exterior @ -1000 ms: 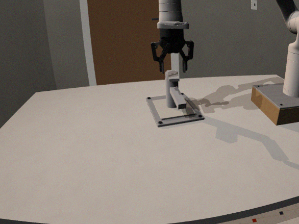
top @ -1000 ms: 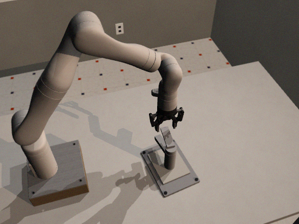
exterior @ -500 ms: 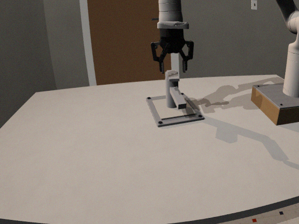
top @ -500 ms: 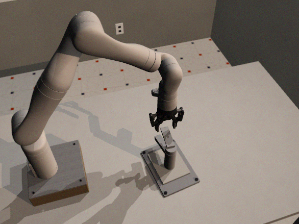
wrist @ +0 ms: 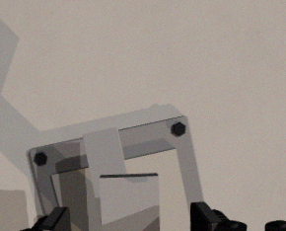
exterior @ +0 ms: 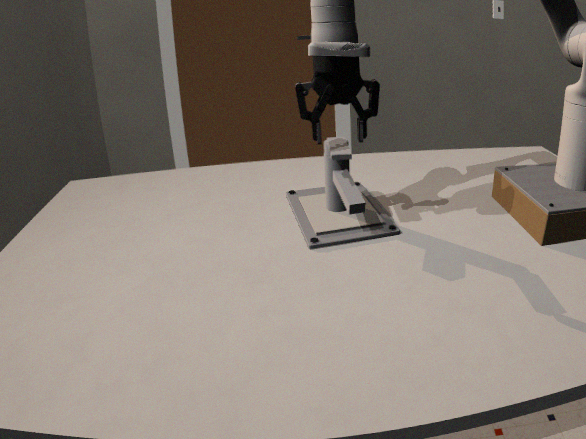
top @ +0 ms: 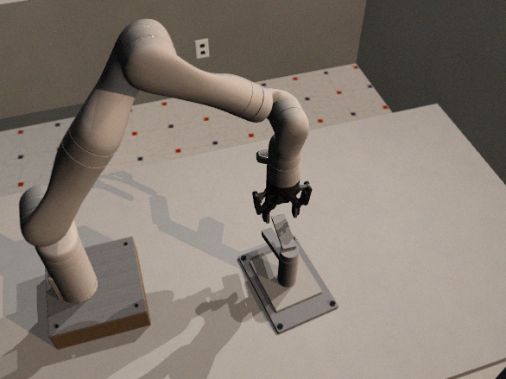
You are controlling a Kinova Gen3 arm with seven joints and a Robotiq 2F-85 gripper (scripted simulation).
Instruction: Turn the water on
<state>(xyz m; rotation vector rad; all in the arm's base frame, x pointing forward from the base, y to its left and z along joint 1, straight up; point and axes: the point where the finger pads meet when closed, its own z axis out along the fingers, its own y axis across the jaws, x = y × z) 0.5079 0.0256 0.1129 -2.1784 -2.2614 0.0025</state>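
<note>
My hand is 3 cm to the left of the flat lever and 3 cm above it. Also, from my hand: grey tap (5 cm to the right, 9 cm below); plate frame (8 cm to the right, 18 cm below).
</note>
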